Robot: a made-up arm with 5 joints.
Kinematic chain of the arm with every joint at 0, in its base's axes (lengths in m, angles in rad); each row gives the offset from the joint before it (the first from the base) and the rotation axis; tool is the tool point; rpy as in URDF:
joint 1: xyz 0.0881 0 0.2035 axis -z
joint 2: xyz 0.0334 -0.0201 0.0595 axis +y
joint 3: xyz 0.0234 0 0.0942 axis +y
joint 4: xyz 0.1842 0 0.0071 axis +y
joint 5: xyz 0.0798 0.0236 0 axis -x
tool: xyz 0 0 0 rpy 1.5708 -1.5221 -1.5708
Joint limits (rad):
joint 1: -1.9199..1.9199
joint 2: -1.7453..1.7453
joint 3: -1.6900..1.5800
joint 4: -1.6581..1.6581
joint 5: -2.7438..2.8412
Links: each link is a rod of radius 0.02 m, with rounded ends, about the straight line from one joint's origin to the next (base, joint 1, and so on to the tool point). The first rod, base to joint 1, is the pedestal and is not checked.
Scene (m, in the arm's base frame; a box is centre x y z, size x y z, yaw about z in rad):
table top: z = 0
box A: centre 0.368 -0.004 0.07 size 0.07 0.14 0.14 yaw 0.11
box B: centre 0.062 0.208 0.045 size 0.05 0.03 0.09 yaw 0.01
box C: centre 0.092 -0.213 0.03 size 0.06 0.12 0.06 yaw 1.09
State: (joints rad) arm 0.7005 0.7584 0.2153 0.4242 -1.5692
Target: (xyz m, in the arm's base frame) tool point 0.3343 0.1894 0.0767
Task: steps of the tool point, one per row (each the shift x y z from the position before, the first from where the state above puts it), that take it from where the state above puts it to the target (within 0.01 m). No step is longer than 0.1 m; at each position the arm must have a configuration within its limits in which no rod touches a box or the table.
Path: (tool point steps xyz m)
1: 0.0101 0.0716 0.0074
2: -0.0164 0.0637 0.0060
3: -0.0363 0.0465 0.0043
4: -0.0465 0.0235 0.0023
5: -0.0459 -0.0001 0.0000
6: 0.0316 0.0282 -0.0006
7: 0.0319 0.0262 -0.0027
8: 0.0313 0.0235 -0.0043
9: 0.0298 0.0202 -0.0056
10: 0.0273 0.0164 -0.0064
11: 0.0243 0.0124 -0.0063
12: 0.0205 0.0083 -0.0057

